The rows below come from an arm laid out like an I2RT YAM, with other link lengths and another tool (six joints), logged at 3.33 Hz.
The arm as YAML. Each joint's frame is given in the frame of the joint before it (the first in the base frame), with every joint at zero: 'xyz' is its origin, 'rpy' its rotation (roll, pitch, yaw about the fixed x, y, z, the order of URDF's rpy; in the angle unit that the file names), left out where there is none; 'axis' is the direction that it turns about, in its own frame. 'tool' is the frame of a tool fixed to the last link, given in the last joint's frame.
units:
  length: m
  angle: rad
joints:
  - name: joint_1
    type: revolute
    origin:
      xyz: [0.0, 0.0, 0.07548]
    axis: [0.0, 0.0, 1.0]
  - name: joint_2
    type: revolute
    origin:
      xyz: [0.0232, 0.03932, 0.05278]
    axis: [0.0, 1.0, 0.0]
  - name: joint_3
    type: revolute
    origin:
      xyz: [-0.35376, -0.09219, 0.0]
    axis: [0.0, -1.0, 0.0]
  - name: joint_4
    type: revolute
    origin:
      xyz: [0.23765, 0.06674, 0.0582]
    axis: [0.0, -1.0, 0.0]
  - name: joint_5
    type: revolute
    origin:
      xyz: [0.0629, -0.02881, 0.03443]
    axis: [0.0, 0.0, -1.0]
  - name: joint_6
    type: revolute
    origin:
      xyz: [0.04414, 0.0, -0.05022]
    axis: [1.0, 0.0, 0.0]
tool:
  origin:
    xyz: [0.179, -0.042, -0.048]
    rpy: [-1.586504, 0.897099, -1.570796]
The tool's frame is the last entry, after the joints.
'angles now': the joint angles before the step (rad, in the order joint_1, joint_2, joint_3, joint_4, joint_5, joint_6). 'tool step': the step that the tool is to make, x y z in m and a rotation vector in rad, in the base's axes. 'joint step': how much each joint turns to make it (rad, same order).
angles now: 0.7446, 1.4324, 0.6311, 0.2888, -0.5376, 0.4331
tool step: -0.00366, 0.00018, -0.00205, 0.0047, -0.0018, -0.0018
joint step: 0.0113, -0.0058, -0.0208, 0.0244, 0.0103, 0.0096
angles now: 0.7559, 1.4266, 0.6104, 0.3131, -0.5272, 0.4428
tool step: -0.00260, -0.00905, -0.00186, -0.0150, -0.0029, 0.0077
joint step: -0.0181, -0.0186, -0.0058, -0.0351, -0.0161, -0.0279
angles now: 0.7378, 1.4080, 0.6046, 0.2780, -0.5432, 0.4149
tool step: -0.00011, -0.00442, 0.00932, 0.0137, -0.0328, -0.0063
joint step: -0.0022, -0.0407, -0.0078, -0.0044, 0.0094, -0.0098
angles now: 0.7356, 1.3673, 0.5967, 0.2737, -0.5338, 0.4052
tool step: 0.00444, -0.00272, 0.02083, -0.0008, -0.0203, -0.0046
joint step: -0.0104, -0.0376, 0.0668, -0.0988, 0.0016, -0.0177
